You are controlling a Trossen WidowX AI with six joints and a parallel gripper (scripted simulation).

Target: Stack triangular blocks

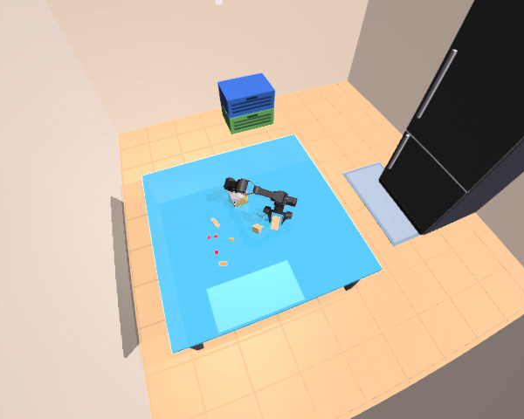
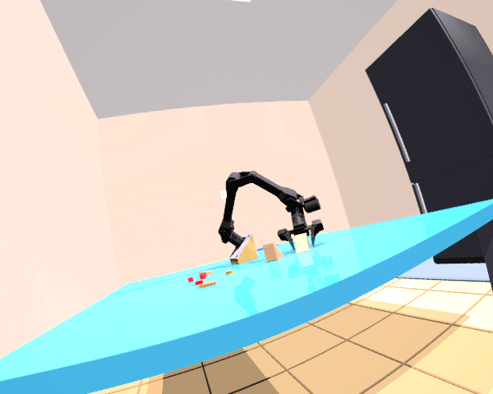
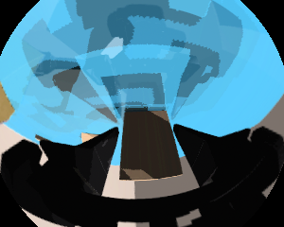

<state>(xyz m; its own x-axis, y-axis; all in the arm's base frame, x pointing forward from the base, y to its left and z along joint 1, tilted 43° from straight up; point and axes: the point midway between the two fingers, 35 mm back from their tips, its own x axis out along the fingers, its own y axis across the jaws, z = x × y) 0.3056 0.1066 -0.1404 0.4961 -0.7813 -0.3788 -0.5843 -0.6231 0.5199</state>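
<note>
My gripper tip is now 1 cm below the triangular block and 1 cm past it. Also, from my gripper tip: orange bit: 31 cm to the right, 1 cm ahead.
</note>
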